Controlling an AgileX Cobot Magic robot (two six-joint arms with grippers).
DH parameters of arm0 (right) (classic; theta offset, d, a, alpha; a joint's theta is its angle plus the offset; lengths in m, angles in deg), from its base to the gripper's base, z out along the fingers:
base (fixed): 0 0 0 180
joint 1: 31.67 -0.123 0 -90
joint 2: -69.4 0 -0.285 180
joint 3: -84.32 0 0.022 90
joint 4: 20.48 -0.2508 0 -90
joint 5: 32.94 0 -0.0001 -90
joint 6: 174.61 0.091 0 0
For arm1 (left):
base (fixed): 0 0 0 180
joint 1: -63.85 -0.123 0 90
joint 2: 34.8 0 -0.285 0
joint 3: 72.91 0 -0.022 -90
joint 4: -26.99 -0.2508 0 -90
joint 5: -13.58 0 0.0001 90
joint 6: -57.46 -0.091 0 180
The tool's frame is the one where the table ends.
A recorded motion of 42 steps. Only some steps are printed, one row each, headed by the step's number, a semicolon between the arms.
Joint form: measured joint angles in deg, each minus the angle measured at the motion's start. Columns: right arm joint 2, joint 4, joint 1, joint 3, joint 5, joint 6; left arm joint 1, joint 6, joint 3, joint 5, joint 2, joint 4.
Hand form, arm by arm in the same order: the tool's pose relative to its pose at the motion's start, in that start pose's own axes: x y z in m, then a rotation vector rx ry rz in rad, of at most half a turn. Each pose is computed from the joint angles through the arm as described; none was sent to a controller.
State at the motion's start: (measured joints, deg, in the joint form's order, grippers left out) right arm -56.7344 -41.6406 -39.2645 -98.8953 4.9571 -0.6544; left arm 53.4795 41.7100 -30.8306 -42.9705 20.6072 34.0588
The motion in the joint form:
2: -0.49 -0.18 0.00 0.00 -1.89 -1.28; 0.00 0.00 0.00 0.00 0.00 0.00
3: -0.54 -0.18 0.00 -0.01 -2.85 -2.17; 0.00 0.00 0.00 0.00 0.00 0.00
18: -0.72 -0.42 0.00 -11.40 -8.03 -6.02; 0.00 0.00 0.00 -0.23 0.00 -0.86
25: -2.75 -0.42 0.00 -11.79 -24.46 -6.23; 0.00 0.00 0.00 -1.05 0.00 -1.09
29: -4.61 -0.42 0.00 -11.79 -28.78 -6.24; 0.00 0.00 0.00 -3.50 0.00 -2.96
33: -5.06 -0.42 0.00 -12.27 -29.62 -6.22; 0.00 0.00 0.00 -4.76 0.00 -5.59
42: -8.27 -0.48 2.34 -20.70 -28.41 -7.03; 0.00 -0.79 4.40 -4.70 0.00 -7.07
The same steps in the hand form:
2: -0.0021 -0.0011 0.0033 0.0035 -0.0248 -0.0180; 0.0000 0.0000 0.0000 0.0000 0.0000 0.0000
3: -0.0036 -0.0014 0.0036 0.0059 -0.0407 -0.0333; 0.0000 0.0000 0.0000 0.0000 0.0000 0.0000
18: -0.0608 0.0161 -0.0347 -0.0105 -0.3195 -0.1361; 0.0007 0.0010 0.0000 -0.0110 0.0073 0.0082
25: -0.0832 0.0103 -0.0309 0.0364 -0.5756 -0.1243; 0.0020 0.0010 0.0000 -0.0104 0.0220 0.0103
29: -0.0863 0.0056 -0.0192 0.0537 -0.6186 -0.1171; 0.0064 0.0024 -0.0003 -0.0257 0.0707 0.0272
33: -0.0886 0.0053 -0.0182 0.0557 -0.6336 -0.1163; 0.0092 0.0055 -0.0006 -0.0579 0.1026 0.0504
42: -0.1180 -0.0077 -0.0301 0.0658 -0.7104 -0.1110; 0.0263 0.0056 0.0148 -0.0598 0.1825 0.0734

